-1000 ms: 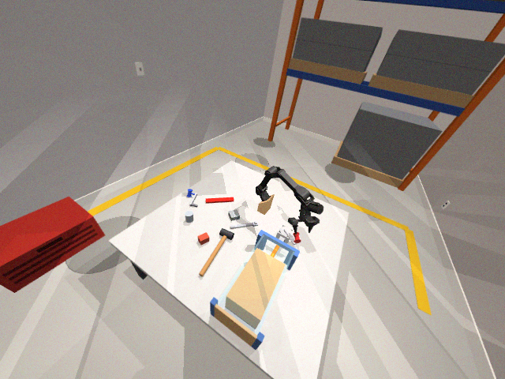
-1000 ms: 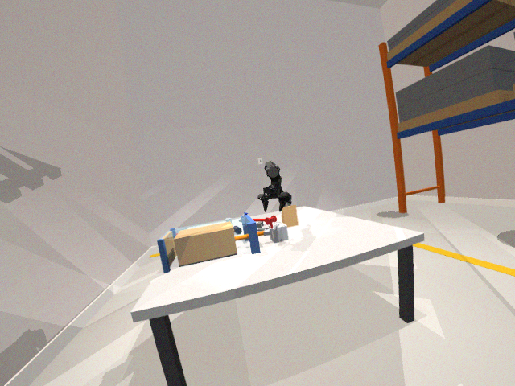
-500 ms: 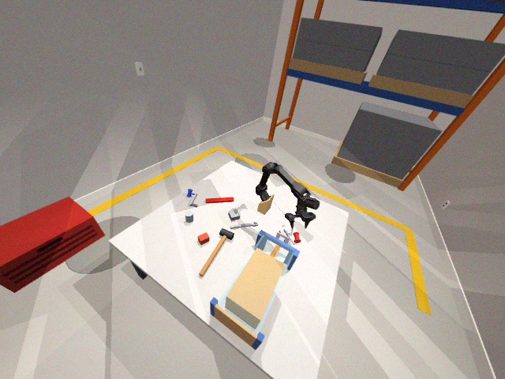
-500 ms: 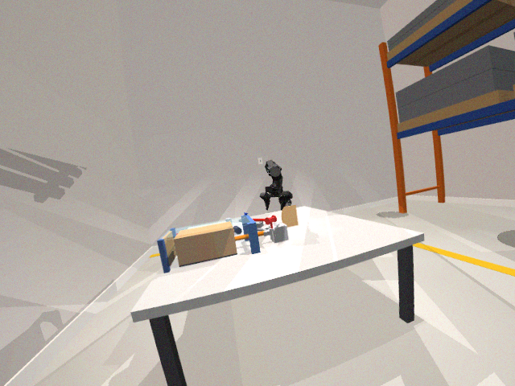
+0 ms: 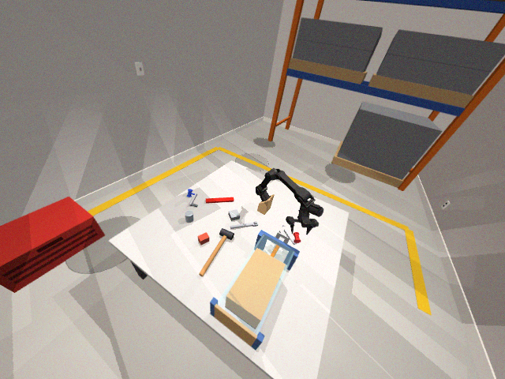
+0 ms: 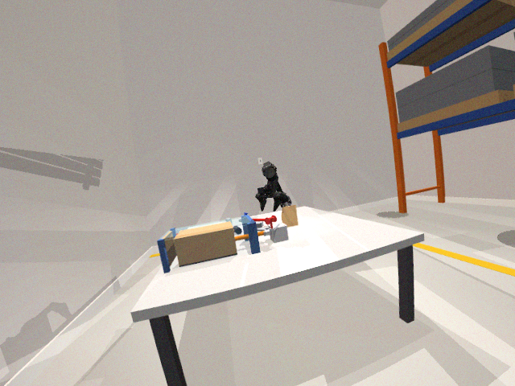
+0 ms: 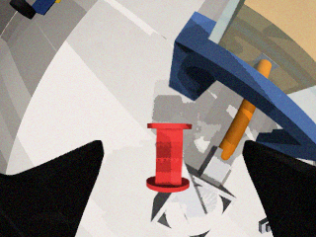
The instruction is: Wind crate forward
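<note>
Now: gripper tip 70 mm above the red knob, 10 mm to the left of it and 10 mm past it. Also, from my gripper tip: grey hand winch 170 mm below, 110 mm to the right, 70 mm behind; then frame 100 mm ahead, 90 mm below, 70 mm to the right; then red-knobbed winch handle 100 mm below, 40 mm to the right, 30 mm behind.
</note>
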